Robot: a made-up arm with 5 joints.
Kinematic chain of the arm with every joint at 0, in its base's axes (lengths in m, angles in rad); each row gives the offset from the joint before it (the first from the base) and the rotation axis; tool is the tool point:
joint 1: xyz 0 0 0.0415 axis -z
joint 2: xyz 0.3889 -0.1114 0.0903 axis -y
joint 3: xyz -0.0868 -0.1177 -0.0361 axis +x
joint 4: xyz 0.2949 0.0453 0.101 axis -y
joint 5: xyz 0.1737 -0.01 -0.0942 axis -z
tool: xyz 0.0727 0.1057 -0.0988
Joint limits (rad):
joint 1: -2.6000..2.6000
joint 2: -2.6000..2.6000
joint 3: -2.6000..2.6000
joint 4: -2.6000..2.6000
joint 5: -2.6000..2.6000
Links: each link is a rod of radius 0.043 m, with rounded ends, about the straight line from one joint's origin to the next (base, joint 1, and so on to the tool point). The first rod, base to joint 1, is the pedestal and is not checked.
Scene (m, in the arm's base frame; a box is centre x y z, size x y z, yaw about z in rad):
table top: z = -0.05
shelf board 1: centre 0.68 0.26 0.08 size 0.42 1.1 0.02 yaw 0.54
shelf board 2: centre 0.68 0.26 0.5 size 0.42 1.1 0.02 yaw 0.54
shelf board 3: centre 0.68 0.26 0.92 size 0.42 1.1 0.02 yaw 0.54
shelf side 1: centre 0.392 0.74 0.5 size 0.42 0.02 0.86 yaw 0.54
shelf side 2: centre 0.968 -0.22 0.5 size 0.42 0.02 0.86 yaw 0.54
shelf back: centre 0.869 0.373 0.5 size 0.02 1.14 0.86 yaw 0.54
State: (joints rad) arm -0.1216 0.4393 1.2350 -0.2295 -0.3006
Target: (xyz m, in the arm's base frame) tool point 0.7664 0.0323 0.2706
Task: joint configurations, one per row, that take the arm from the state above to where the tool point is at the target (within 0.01 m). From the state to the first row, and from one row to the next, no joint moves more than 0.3 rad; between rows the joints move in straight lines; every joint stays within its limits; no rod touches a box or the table.
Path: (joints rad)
1: -0.1117 0.2166 1.1525 -0.1542 -0.2204

